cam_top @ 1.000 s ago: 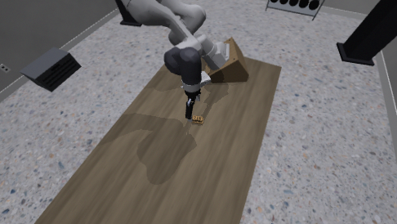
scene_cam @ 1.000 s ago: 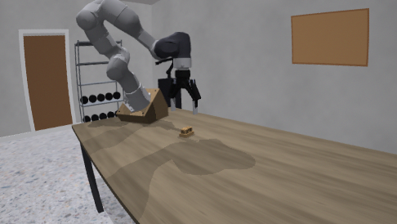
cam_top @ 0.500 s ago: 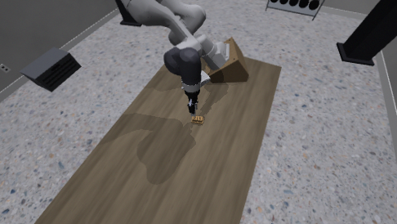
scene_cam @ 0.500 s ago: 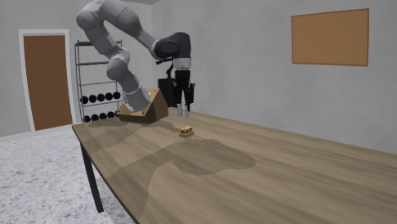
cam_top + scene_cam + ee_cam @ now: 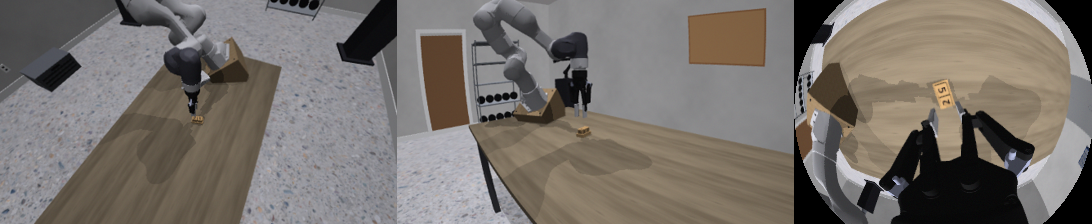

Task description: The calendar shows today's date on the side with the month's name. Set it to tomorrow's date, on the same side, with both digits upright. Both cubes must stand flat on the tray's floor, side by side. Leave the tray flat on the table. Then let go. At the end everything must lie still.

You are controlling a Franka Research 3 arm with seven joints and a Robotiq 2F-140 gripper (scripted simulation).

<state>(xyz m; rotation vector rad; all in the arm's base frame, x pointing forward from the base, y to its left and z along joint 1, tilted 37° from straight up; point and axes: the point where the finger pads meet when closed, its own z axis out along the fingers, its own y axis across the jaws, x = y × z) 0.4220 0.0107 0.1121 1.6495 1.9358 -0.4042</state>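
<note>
Right now my hand is 11 cm above the cube. Also, from my hand: tray: 12 cm below, 2 cm to the left.
</note>
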